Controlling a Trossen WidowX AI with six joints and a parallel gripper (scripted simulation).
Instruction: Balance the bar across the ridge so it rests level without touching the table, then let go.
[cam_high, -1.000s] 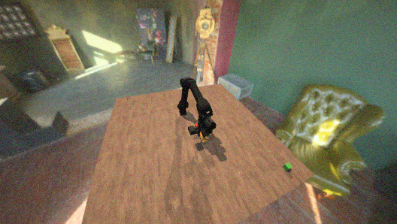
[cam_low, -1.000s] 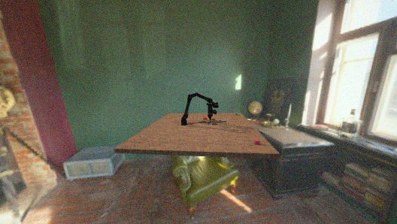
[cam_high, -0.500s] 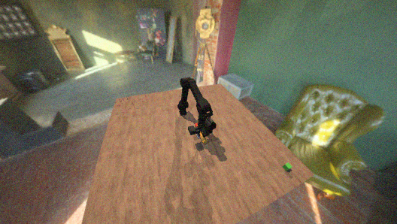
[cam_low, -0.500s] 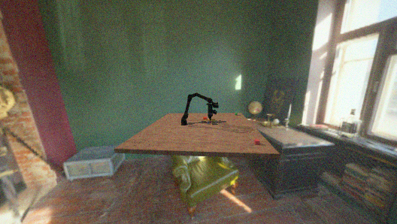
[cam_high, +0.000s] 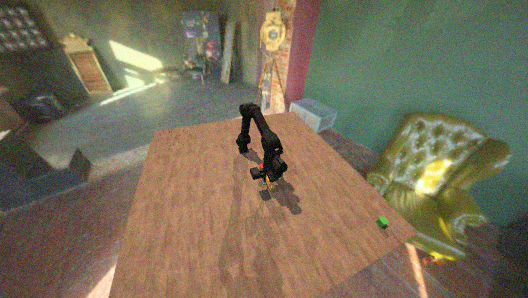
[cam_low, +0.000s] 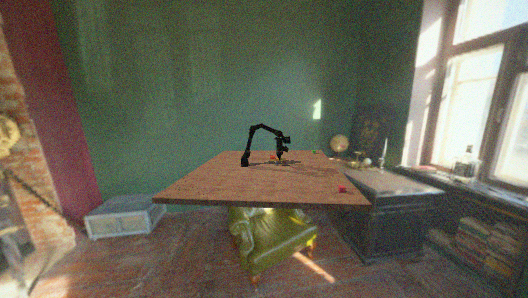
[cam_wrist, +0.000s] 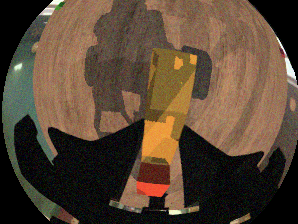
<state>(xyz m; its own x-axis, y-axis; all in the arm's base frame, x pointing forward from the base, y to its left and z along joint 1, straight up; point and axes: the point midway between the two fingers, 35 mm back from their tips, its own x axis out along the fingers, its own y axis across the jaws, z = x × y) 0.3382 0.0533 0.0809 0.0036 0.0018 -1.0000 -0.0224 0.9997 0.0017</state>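
The bar lies 40 mm behind my gripper tip and 10 mm above it. From my gripper tip the other things lie so: small green cube 450 mm to the left, 400 mm ahead, 30 mm below; then small red cube 550 mm to the right, 400 mm ahead, 30 mm below.
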